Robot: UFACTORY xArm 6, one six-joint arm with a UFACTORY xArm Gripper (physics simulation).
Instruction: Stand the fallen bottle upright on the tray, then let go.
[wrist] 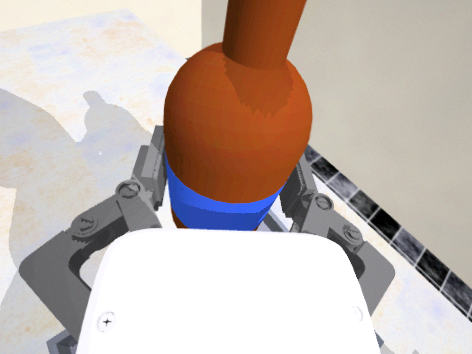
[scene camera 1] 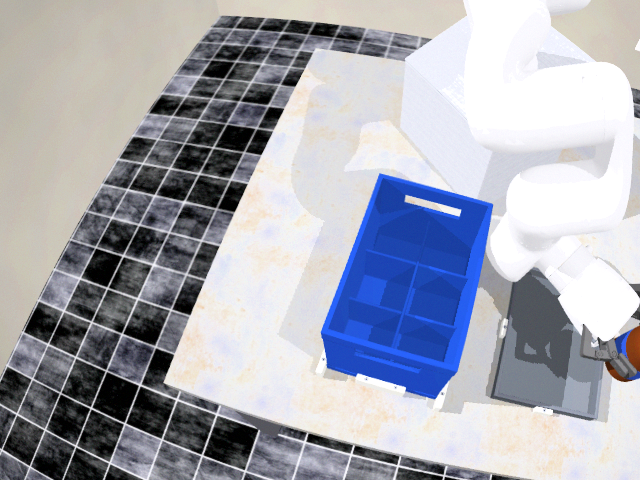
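A brown bottle (wrist: pixel 237 117) is visible, as is the gripper (wrist: pixel 227 149).
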